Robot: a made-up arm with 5 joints.
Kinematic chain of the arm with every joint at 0, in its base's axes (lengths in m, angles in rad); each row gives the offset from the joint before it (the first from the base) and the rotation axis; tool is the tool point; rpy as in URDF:
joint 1: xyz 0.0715 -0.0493 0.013 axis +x
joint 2: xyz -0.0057 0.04 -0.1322 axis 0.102 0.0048 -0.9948
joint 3: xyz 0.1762 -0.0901 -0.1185 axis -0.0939 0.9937 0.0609
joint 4: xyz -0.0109 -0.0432 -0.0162 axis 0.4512 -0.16 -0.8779
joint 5: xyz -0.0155 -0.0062 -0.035 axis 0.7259 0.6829 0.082
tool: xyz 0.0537 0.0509 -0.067 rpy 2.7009 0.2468 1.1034
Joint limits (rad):
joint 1: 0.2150..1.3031
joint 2: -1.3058..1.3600
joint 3: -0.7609..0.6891
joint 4: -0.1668..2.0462
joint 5: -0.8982..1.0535
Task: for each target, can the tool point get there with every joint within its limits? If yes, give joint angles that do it. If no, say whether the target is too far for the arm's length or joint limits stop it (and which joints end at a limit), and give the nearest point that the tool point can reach.
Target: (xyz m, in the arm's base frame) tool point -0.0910 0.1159 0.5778
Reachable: no: too far | nearest point 0.2017 0.2447 0.1968 | short by 0.497 m
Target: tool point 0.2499 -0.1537 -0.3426
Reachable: yes | joints 0.3086 0.5344 -0.5859 0.8036 -0.4332
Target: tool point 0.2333 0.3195 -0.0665
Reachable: yes | joints 0.8756 -1.0155 0.1239 0.6191 0.7113
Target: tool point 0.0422 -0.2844 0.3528
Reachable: no: joint limits stop it (at a limit: joint 1, joint 2, joint 3, joint 5) | nearest point 0.2486 0.2089 0.1988 | short by 0.557 m
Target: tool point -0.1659 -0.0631 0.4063
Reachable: no: joint limits stop it (at a limit: joint 1, joint 2, joint 3, joint 5) | nearest point 0.2065 0.2394 0.1983 | short by 0.523 m
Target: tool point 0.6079 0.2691 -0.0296
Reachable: no: too far | nearest point 0.4017 0.2297 -0.0243 | short by 0.210 m
